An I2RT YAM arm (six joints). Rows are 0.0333 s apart.
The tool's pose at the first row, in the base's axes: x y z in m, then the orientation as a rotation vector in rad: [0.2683 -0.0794 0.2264 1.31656 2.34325 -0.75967]
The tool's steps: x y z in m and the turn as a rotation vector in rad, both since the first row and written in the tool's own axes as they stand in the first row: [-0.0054 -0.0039 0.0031 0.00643 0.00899 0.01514]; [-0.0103 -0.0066 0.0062 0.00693 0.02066 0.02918]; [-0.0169 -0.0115 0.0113 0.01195 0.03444 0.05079]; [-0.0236 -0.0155 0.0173 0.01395 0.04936 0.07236]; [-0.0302 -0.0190 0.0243 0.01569 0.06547 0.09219]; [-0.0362 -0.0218 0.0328 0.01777 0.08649 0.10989]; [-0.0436 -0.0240 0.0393 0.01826 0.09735 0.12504]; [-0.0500 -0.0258 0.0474 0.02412 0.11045 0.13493]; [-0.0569 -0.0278 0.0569 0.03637 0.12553 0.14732]
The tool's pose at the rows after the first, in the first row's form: [0.2678 -0.0866 0.2279 1.34158 2.33703 -0.75886]; [0.2681 -0.0929 0.2288 1.36477 2.33412 -0.74947]; [0.2674 -0.1025 0.2297 1.39933 2.32573 -0.74234]; [0.2676 -0.1123 0.2296 1.43329 2.31812 -0.73066]; [0.2682 -0.1225 0.2286 1.46608 2.31257 -0.71843]; [0.2692 -0.1329 0.2258 1.50021 2.31215 -0.70461]; [0.2713 -0.1427 0.2252 1.52381 2.30638 -0.69469]; [0.2733 -0.1527 0.2227 1.54593 2.30635 -0.69208]; [0.2755 -0.1639 0.2194 1.57493 2.30462 -0.69573]
